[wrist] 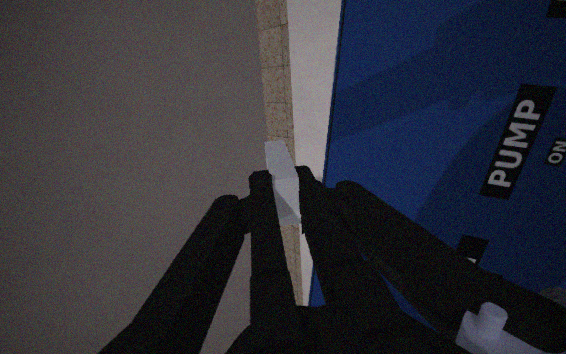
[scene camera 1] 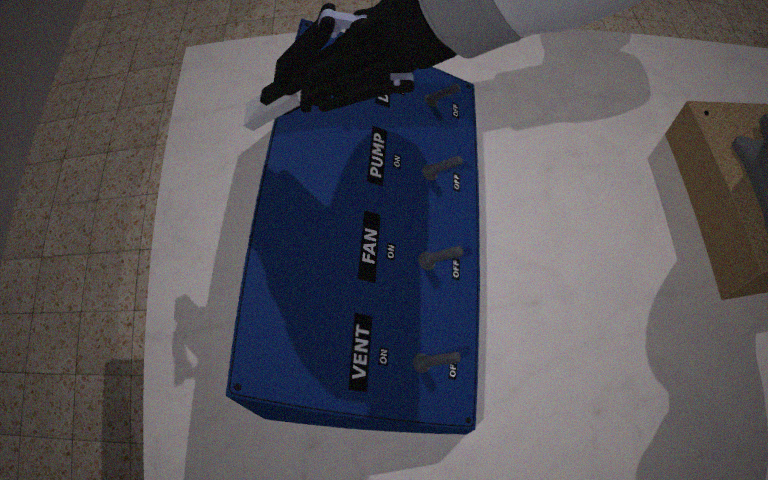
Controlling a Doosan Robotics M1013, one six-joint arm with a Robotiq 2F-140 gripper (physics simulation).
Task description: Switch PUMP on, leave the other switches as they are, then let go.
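Places are measured from the arm's base along level axes (x ahead, y left, z up), in metres.
Pixels of known places: gripper, fingertip midpoint: [wrist: 275, 158] [scene camera 1: 249, 116].
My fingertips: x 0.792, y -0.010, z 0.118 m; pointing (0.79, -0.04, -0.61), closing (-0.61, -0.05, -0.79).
Observation:
Ahead of a thing's pixels: the offset from my fingertips to its top centre. "*": to the spot under its first point. Level surfaces: height alone.
The blue switch panel [scene camera 1: 317, 350] [wrist: 400, 45] lies on the pale table. The PUMP lever {* dy -0.001, dx -0.217, dz -0.113 m} [scene camera 1: 444, 168] points to its OFF label; the PUMP label {dy -0.014, dx -0.136, dz -0.097 m} [scene camera 1: 377, 155] [wrist: 518, 141] shows in both views. The FAN lever {* dy +0.117, dx -0.204, dz -0.112 m} [scene camera 1: 441, 258], the VENT lever {* dy +0.235, dx -0.193, dz -0.109 m} [scene camera 1: 437, 361] and the top lever {* dy -0.121, dx -0.226, dz -0.113 m} [scene camera 1: 443, 95], whose label is mostly hidden by the gripper, also lean to OFF. My gripper [scene camera 1: 271, 110] [wrist: 275, 158] is shut and empty, its pale fingertips together beyond the panel's left edge, level with the space between the top label and PUMP, apart from every lever.
A brown wooden box [scene camera 1: 702, 209] with a dark grey part on it stands at the right of the table {dz -0.225 m} [scene camera 1: 566, 226]. The arm [scene camera 1: 481, 28] reaches in from the top, over the panel's far end. Tiled floor [scene camera 1: 73, 226] lies past the table's left edge.

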